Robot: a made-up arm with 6 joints.
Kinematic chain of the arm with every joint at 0, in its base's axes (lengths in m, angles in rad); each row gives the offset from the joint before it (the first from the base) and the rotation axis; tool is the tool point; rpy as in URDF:
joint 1: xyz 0 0 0.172 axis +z
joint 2: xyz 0 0 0 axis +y
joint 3: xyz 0.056 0 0.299 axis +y
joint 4: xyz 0.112 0 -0.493 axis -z
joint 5: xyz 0 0 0 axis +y
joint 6: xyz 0.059 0 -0.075 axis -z
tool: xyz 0 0 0 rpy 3.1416 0 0
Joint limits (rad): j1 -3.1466..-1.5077 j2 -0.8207..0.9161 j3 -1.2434..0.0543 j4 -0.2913..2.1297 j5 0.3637..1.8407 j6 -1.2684..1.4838
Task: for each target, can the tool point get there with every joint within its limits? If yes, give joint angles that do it. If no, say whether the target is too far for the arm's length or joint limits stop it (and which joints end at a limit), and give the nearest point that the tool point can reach.
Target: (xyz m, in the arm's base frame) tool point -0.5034 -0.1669 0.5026
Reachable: yes | joints -2.9440 -0.3391 -1.0900 1.5495 1.4139 0.6523
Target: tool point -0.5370 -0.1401 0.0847
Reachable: yes | joints -2.9111 0.1796 -0.9387 0.3023 1.1694 0.0743
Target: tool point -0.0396 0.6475 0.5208
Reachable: no: joint limits stop it (at a limit: joint 1, joint 2, joint 4, joint 5) | nearest point -0.3003 0.0268 0.6407 | short by 0.684 m
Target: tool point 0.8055 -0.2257 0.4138
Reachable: no: joint limits stop it (at a limit: joint 1, joint 2, joint 5) | nearest point 0.1105 -0.3543 0.4132 | short by 0.707 m
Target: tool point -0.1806 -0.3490 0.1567
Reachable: yes | joints -2.0353 -0.4080 -0.4964 -0.0701 1.5365 -1.0014
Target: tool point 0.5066 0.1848 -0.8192
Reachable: no: too far | nearest point 0.0608 -0.0629 -0.2355 | short by 0.775 m
